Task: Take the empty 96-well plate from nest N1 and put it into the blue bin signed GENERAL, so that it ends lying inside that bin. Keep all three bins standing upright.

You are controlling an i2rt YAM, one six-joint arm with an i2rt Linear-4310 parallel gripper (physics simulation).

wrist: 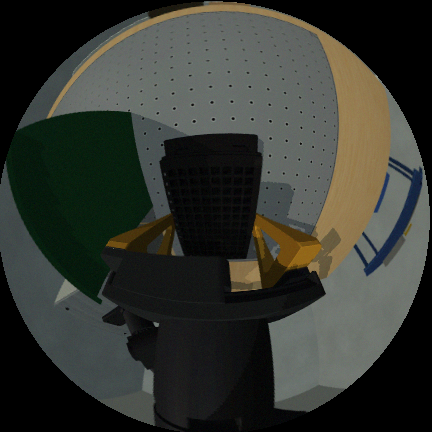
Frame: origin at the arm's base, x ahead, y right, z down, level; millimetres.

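Seen in the pictures: gripper, fingertip midpoint: [213, 217].
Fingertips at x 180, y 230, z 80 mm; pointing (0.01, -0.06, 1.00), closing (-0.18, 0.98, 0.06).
Observation:
Offsets run from my fingertips to a thing's top centre. "spot": to the spot under its first point.
The dark 96-well plate {dx +2, dy +0, dz -9 mm} [212, 200] is between the two orange fingers in the wrist view, its grid of wells facing the camera. My gripper [213, 217] is shut on the plate, with a finger against each long side. The plate looks raised off the dark nest {dx +2, dy -4, dz +54 mm} [212, 145], whose far end shows beyond the plate's far edge; the plate hides the rest of the nest. No bin can be made out for certain, and no GENERAL sign is readable.
A grey board with rows of holes {spot: dx +197, dy +48, dz +69 mm} [225, 60] lies under the nest. A large dark green surface {spot: dx +80, dy -109, dz -36 mm} [85, 185] stands on the left. A pale wooden table edge [362, 125] runs along the right. Beyond it is a blue curved frame [404, 220].

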